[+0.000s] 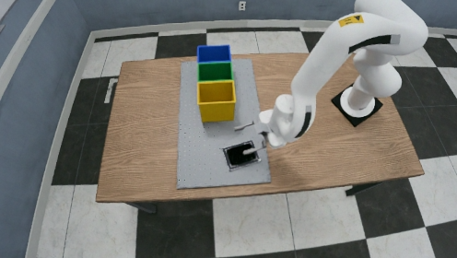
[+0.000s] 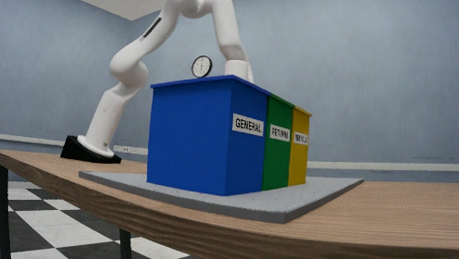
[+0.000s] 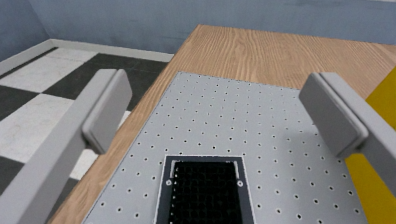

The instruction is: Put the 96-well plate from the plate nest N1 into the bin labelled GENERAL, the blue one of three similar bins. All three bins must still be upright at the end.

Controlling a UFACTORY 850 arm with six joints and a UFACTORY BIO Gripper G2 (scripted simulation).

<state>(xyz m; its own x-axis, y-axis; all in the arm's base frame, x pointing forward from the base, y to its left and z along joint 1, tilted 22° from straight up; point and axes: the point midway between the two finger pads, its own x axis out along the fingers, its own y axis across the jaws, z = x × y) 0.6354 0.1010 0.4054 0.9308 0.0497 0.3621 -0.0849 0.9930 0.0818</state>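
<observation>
The black 96-well plate lies 170 mm below my hand. From my hand the other things lie so: green bin: 400 mm to the right, 100 mm below, 50 mm ahead; then plate nest N1: 180 mm below; then yellow bin: 270 mm to the right, 100 mm below, 70 mm ahead.
</observation>
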